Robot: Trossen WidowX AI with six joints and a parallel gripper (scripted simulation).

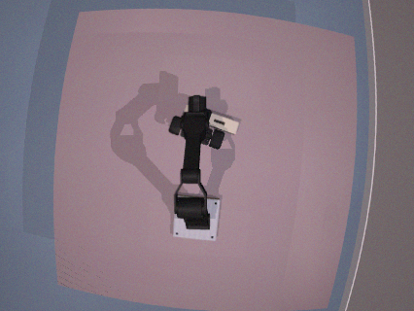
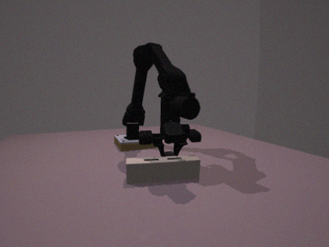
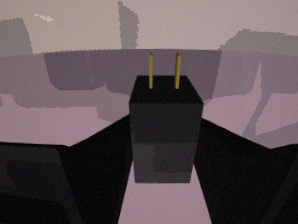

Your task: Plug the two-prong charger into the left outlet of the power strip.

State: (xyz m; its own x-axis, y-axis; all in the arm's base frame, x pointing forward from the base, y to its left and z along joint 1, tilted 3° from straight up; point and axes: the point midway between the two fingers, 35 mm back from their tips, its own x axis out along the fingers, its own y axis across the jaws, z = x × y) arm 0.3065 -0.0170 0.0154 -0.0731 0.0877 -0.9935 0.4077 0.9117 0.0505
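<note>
My gripper tip is now 20 mm short of the charger, 10 mm to the left of it and 10 mm below it.
</note>
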